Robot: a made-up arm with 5 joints.
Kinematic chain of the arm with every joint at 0, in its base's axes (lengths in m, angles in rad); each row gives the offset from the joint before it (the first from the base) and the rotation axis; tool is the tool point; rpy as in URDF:
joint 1: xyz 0.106 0 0.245 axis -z
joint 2: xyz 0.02 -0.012 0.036 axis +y
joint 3: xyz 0.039 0 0.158 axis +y
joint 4: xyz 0.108 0 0.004 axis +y
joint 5: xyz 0.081 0.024 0 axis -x
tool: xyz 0 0 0 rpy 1.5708 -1.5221 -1.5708
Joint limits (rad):
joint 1: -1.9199..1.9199
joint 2: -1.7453..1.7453
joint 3: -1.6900..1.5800
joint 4: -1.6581..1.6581
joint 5: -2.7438..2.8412
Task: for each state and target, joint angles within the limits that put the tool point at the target. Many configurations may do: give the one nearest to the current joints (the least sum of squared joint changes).
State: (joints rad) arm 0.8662 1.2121 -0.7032 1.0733 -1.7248
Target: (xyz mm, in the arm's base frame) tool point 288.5 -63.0 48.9
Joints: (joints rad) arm 0.3946 1.7443 -0.6849 0.9247 -1.7248
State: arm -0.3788 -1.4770 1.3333 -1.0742 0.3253
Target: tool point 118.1 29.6 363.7
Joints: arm -0.7981 -1.7135 1.5800 -0.5043 0.3253
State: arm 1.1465 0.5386 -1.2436 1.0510 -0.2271
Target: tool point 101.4 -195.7 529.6
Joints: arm 1.6556 0.1167 -1.2970 1.2442 -0.2271
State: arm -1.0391 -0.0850 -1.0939 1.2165 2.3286
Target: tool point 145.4 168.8 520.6
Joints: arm -1.2722 -0.0746 -1.0103 1.3121 2.3286
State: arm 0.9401 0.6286 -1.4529 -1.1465 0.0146
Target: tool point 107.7 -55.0 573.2
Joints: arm 1.7597 0.2820 -1.6333 -1.2010 0.0146
